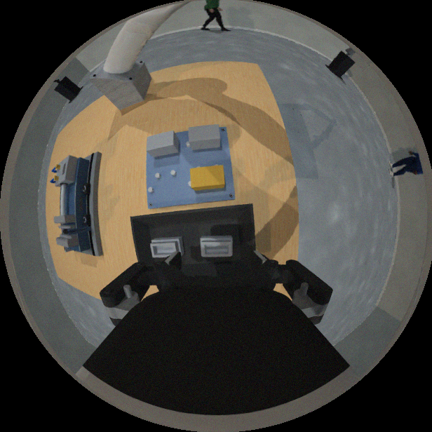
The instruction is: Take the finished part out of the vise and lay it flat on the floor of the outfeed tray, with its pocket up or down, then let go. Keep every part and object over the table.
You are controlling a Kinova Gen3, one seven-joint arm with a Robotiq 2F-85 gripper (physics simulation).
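A silver-grey part (216, 246) lies flat in the black outfeed tray (192, 225), right of its middle, with its pocket up. A second similar part (166, 248) lies to its left in the tray, also pocket up, apart from the first. My gripper (215, 259) is open and empty over the near part of the tray, its fingertips wide to either side of the right-hand part. The vise (75, 202), blue and grey, stands at the left; no finished part can be made out in its jaws. The tray's near side is hidden by the gripper body.
Beyond the tray, a blue plate (170, 191) bears two grey blocks (162, 144) (204, 137), a yellow block (207, 178) and several small white pegs. The robot's base (123, 86) stands at the back left. The wooden table's right edge (297, 190) runs beside the plate and tray.
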